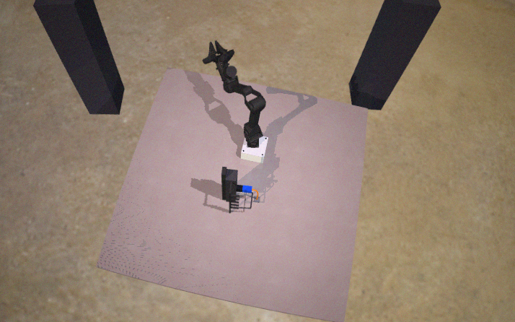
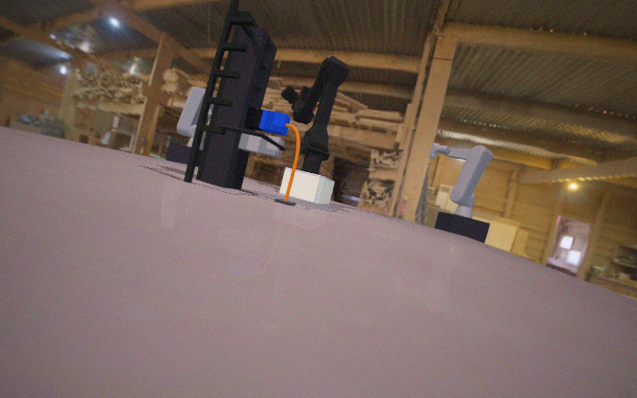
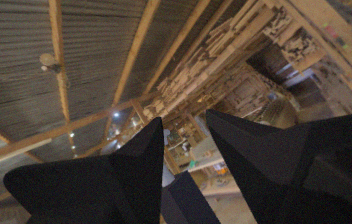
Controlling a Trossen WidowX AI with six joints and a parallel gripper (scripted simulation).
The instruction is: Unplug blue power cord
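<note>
Right now the blue plug is 680 mm ahead of my gripper tip, 180 mm to the left of it and 310 mm below it. The rest, counted from my gripper tip: black ladder-like rack (760 mm ahead, 120 mm to the left, 310 mm below).
</note>
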